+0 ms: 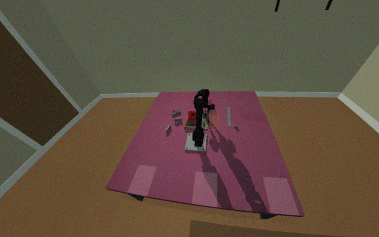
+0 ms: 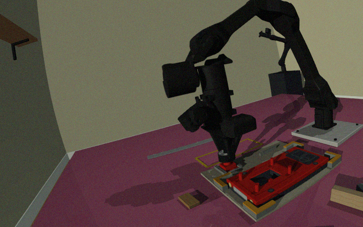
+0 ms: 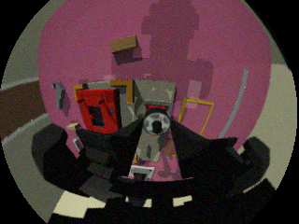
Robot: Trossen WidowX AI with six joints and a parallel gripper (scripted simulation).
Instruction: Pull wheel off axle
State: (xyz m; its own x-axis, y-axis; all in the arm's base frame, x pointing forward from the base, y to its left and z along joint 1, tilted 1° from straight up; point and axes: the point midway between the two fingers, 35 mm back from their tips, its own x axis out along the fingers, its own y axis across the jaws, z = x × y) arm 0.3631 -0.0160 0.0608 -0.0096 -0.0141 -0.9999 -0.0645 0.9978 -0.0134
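Right now the dark wheel is right at my gripper tip. Round my gripper tip: long grey bar (2 cm ahead, 24 cm to the right, 4 cm below); then grey cube (13 cm behind, 30 cm to the right, 3 cm below).
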